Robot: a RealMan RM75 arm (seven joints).
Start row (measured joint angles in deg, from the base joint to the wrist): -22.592, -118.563, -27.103, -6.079, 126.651, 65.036, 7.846
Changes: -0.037, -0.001, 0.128, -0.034, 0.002, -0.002, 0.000; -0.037, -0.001, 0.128, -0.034, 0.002, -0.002, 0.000; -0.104, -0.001, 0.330, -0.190, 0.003, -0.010, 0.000; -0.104, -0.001, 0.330, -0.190, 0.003, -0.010, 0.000; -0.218, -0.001, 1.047, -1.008, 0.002, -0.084, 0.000; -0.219, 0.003, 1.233, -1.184, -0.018, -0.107, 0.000; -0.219, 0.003, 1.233, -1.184, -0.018, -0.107, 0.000; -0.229, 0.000, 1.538, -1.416, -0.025, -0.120, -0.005; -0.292, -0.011, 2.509, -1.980, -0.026, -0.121, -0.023; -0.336, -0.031, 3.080, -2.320, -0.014, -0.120, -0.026; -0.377, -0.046, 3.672, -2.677, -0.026, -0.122, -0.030; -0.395, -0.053, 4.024, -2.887, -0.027, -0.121, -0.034; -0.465, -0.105, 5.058, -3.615, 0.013, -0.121, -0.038; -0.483, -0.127, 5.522, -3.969, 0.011, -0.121, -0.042; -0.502, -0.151, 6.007, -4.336, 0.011, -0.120, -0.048; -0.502, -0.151, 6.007, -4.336, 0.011, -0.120, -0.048; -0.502, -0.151, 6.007, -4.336, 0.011, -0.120, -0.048; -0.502, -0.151, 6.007, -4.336, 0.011, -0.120, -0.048; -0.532, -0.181, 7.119, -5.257, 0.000, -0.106, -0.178; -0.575, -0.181, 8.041, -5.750, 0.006, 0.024, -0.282
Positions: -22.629, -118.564, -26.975, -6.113, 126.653, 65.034, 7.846; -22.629, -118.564, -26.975, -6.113, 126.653, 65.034, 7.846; -22.696, -118.564, -26.773, -6.269, 126.654, 65.026, 7.846; -22.696, -118.564, -26.773, -6.269, 126.654, 65.026, 7.846; -22.810, -118.564, -26.056, -7.087, 126.653, 64.952, 7.846; -22.811, -118.560, -25.870, -7.263, 126.633, 64.929, 7.846; -22.811, -118.560, -25.870, -7.263, 126.633, 64.929, 7.846; -22.821, -118.563, -25.565, -7.495, 126.626, 64.916, 7.841; -22.884, -118.574, -24.594, -8.059, 126.625, 64.915, 7.823; -22.928, -118.594, -24.023, -8.399, 126.637, 64.916, 7.820; -22.969, -118.609, -23.431, -8.756, 126.625, 64.914, 7.816; -22.987, -118.616, -23.079, -8.966, 126.624, 64.915, 7.812; -23.057, -118.668, -22.045, -9.694, 126.664, 64.915, 7.808; -23.075, -118.690, -21.581, -10.048, 126.662, 64.915, 7.804; -23.094, -118.714, -21.096, -10.415, 126.662, 64.916, 7.798; -23.094, -118.714, -21.096, -10.415, 126.662, 64.916, 7.798; -23.094, -118.714, -21.096, -10.415, 126.662, 64.916, 7.798; -23.094, -118.714, -21.096, -10.415, 126.662, 64.916, 7.798; -23.124, -118.744, -19.984, -11.336, 126.651, 64.930, 7.668; -23.167, -118.744, -19.062, -11.829, 126.657, 65.060, 7.564
